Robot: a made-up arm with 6 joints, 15 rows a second.
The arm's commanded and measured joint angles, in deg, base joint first. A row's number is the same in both.
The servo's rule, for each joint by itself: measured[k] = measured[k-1] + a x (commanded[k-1-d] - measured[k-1]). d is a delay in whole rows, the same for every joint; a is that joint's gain. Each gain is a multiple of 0.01, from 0.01 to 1. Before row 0 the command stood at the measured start. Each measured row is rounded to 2 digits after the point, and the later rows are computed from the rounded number. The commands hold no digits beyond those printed.
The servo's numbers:
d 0
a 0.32 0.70 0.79 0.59 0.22 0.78
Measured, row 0:
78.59 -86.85 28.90 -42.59 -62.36 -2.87
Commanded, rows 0 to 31:
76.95 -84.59 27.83 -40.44 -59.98 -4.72
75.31 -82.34 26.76 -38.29 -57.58 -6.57
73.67 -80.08 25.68 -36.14 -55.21 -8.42
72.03 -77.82 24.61 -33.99 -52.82 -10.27
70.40 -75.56 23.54 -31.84 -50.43 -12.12
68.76 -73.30 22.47 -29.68 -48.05 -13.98
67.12 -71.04 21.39 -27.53 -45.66 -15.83
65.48 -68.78 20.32 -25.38 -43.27 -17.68
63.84 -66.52 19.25 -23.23 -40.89 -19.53
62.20 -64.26 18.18 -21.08 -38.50 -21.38
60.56 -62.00 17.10 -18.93 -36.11 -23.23
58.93 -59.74 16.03 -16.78 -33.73 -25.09
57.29 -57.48 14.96 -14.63 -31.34 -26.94
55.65 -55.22 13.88 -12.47 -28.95 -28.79
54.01 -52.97 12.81 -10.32 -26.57 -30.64
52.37 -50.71 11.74 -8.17 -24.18 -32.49
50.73 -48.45 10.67 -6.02 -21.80 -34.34
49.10 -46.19 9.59 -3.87 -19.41 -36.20
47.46 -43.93 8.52 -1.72 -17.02 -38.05
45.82 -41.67 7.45 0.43 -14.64 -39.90
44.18 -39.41 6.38 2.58 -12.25 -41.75
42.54 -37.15 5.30 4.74 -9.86 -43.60
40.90 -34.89 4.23 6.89 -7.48 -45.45
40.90 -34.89 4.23 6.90 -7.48 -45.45
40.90 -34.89 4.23 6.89 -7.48 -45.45
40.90 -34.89 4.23 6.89 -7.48 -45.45
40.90 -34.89 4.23 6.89 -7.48 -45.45
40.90 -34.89 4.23 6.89 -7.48 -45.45
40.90 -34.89 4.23 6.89 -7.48 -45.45
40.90 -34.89 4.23 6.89 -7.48 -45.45
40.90 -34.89 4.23 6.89 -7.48 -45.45
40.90 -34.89 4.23 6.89 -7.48 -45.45
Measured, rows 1 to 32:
78.07 -85.27 28.05 -41.32 -61.84 -4.31
77.19 -83.22 27.03 -39.53 -60.90 -6.07
76.06 -81.02 25.96 -37.53 -59.65 -7.90
74.77 -78.78 24.89 -35.44 -58.15 -9.75
73.37 -76.53 23.82 -33.32 -56.45 -11.60
71.89 -74.27 22.75 -31.17 -54.60 -13.46
70.36 -72.01 21.68 -29.02 -52.63 -15.31
68.80 -69.75 20.61 -26.87 -50.57 -17.16
67.21 -67.49 19.54 -24.72 -48.44 -19.01
65.61 -65.23 18.47 -22.57 -46.25 -20.86
63.99 -62.97 17.39 -20.42 -44.02 -22.71
62.37 -60.71 16.32 -18.27 -41.76 -24.57
60.74 -58.45 15.25 -16.12 -39.47 -26.42
59.11 -56.19 14.17 -13.97 -37.16 -28.27
57.48 -53.94 13.10 -11.82 -34.83 -30.12
55.84 -51.68 12.03 -9.67 -32.49 -31.97
54.20 -49.42 10.96 -7.52 -30.14 -33.82
52.57 -47.16 9.88 -5.37 -27.78 -35.68
50.93 -44.90 8.81 -3.22 -25.41 -37.53
49.29 -42.64 7.74 -1.07 -23.04 -39.38
47.65 -40.38 6.67 1.08 -20.67 -41.23
46.01 -38.12 5.59 3.24 -18.29 -43.08
44.37 -35.86 4.52 5.39 -15.91 -44.93
43.26 -35.18 4.29 6.28 -14.06 -45.34
42.50 -34.98 4.24 6.64 -12.61 -45.43
41.99 -34.92 4.23 6.79 -11.48 -45.45
41.64 -34.90 4.23 6.85 -10.60 -45.45
41.40 -34.89 4.23 6.87 -9.91 -45.45
41.24 -34.89 4.23 6.88 -9.38 -45.45
41.13 -34.89 4.23 6.89 -8.96 -45.45
41.06 -34.89 4.23 6.89 -8.63 -45.45
41.01 -34.89 4.23 6.89 -8.38 -45.45

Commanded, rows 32 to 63:
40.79 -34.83 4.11 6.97 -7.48 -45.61
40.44 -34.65 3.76 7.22 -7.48 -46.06
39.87 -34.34 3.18 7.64 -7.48 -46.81
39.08 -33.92 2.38 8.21 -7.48 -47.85
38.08 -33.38 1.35 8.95 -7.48 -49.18
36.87 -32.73 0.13 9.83 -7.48 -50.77
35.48 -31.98 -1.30 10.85 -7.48 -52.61
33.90 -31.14 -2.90 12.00 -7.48 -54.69
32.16 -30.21 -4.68 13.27 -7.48 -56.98
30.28 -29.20 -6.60 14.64 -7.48 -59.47
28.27 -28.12 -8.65 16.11 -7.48 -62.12
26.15 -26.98 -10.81 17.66 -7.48 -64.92
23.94 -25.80 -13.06 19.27 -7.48 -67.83
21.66 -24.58 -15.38 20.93 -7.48 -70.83
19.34 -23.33 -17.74 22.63 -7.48 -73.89
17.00 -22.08 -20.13 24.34 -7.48 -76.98
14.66 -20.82 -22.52 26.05 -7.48 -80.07
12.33 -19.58 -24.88 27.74 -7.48 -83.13
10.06 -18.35 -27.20 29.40 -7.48 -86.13
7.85 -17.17 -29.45 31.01 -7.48 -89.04
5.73 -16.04 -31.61 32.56 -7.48 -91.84
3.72 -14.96 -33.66 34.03 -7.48 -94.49
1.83 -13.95 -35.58 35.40 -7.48 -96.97
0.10 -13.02 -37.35 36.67 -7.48 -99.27
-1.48 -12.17 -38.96 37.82 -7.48 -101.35
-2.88 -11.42 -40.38 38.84 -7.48 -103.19
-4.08 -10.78 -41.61 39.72 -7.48 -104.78
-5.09 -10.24 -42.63 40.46 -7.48 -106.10
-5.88 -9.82 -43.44 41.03 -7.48 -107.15
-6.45 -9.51 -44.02 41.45 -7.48 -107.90
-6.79 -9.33 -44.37 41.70 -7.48 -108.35
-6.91 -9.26 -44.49 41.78 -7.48 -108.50
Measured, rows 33 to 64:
40.94 -34.85 4.14 6.94 -8.18 -45.57
40.78 -34.71 3.84 7.11 -8.03 -45.95
40.49 -34.45 3.32 7.42 -7.91 -46.62
40.04 -34.08 2.58 7.89 -7.82 -47.58
39.41 -33.59 1.61 8.52 -7.75 -48.83
38.60 -32.99 0.44 9.29 -7.69 -50.34
37.60 -32.28 -0.93 10.21 -7.64 -52.11
36.42 -31.48 -2.49 11.27 -7.60 -54.12
35.06 -30.59 -4.22 12.45 -7.57 -56.35
33.53 -29.62 -6.10 13.74 -7.55 -58.78
31.85 -28.57 -8.11 15.14 -7.53 -61.39
30.03 -27.46 -10.24 16.63 -7.52 -64.14
28.08 -26.30 -12.47 18.19 -7.51 -67.02
26.03 -25.10 -14.77 19.81 -7.50 -69.99
23.89 -23.86 -17.12 21.47 -7.50 -73.03
21.69 -22.61 -19.50 23.16 -7.50 -76.11
19.44 -21.36 -21.89 24.87 -7.50 -79.20
17.16 -20.11 -24.25 26.56 -7.50 -82.27
14.89 -18.88 -26.58 28.24 -7.50 -85.28
12.64 -17.68 -28.85 29.87 -7.50 -88.21
10.43 -16.53 -31.03 31.46 -7.50 -91.04
8.28 -15.43 -33.11 32.98 -7.50 -93.73
6.22 -14.39 -35.06 34.41 -7.50 -96.26
4.26 -13.43 -36.87 35.74 -7.50 -98.61
2.42 -12.55 -38.52 36.97 -7.50 -100.75
0.72 -11.76 -39.99 38.07 -7.50 -102.65
-0.82 -11.07 -41.27 39.04 -7.50 -104.31
-2.19 -10.49 -42.34 39.88 -7.50 -105.71
-3.37 -10.02 -43.21 40.56 -7.50 -106.83
-4.36 -9.66 -43.85 41.09 -7.50 -107.66
-5.14 -9.43 -44.26 41.45 -7.50 -108.20
-5.71 -9.31 -44.44 41.64 -7.50 -108.43

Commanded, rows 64 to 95:
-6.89 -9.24 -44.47 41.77 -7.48 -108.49
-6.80 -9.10 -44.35 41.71 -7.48 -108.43
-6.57 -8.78 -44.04 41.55 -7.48 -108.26
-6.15 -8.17 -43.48 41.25 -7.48 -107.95
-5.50 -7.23 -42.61 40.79 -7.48 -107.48
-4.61 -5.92 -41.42 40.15 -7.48 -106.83
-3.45 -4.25 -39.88 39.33 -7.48 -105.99
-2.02 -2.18 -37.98 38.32 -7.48 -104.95
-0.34 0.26 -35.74 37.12 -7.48 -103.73
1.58 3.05 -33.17 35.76 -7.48 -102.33
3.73 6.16 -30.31 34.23 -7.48 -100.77
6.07 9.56 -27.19 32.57 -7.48 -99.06
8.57 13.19 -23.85 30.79 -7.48 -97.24
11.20 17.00 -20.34 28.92 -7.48 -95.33
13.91 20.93 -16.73 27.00 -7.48 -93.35
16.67 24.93 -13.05 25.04 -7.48 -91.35
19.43 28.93 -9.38 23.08 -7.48 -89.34
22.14 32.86 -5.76 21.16 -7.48 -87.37
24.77 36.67 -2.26 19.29 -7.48 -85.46
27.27 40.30 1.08 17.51 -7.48 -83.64
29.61 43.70 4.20 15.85 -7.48 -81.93
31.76 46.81 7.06 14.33 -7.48 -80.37
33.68 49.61 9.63 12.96 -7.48 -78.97
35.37 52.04 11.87 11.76 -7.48 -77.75
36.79 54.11 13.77 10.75 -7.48 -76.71
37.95 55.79 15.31 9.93 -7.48 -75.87
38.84 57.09 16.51 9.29 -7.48 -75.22
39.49 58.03 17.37 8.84 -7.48 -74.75
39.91 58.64 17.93 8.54 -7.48 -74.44
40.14 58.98 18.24 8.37 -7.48 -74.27
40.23 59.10 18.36 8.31 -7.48 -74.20
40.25 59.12 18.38 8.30 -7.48 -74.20
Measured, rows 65 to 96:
-6.09 -9.26 -44.46 41.72 -7.50 -108.48
-6.32 -9.15 -44.37 41.71 -7.50 -108.44
-6.40 -8.89 -44.11 41.62 -7.50 -108.30
-6.32 -8.39 -43.61 41.40 -7.50 -108.03
-6.06 -7.58 -42.82 41.04 -7.50 -107.60
-5.60 -6.42 -41.71 40.51 -7.50 -107.00
-4.91 -4.90 -40.26 39.81 -7.50 -106.21
-3.99 -3.00 -38.46 38.93 -7.50 -105.23
-2.82 -0.72 -36.31 37.86 -7.50 -104.06
-1.41 1.92 -33.83 36.62 -7.50 -102.71
0.23 4.89 -31.05 35.21 -7.50 -101.20
2.10 8.16 -28.00 33.65 -7.50 -99.53
4.17 11.68 -24.72 31.96 -7.50 -97.74
6.42 15.40 -21.26 30.17 -7.50 -95.86
8.82 19.27 -17.68 28.30 -7.50 -93.90
11.33 23.23 -14.02 26.38 -7.50 -91.91
13.92 27.22 -10.35 24.43 -7.50 -89.91
16.55 31.17 -6.72 22.50 -7.50 -87.93
19.18 35.02 -3.20 20.61 -7.50 -86.00
21.77 38.72 0.18 18.78 -7.50 -84.16
24.28 42.21 3.36 17.05 -7.50 -82.42
26.67 45.43 6.28 15.45 -7.50 -80.82
28.91 48.36 8.93 13.98 -7.50 -79.38
30.98 50.94 11.25 12.67 -7.50 -78.11
32.84 53.16 13.24 11.54 -7.50 -77.02
34.48 55.00 14.88 10.59 -7.50 -76.12
35.88 56.46 16.17 9.82 -7.50 -75.42
37.04 57.56 17.12 9.24 -7.50 -74.90
37.96 58.32 17.76 8.83 -7.50 -74.54
38.66 58.78 18.14 8.56 -7.50 -74.33
39.16 59.00 18.31 8.41 -7.50 -74.23
39.51 59.08 18.37 8.35 -7.50 -74.21

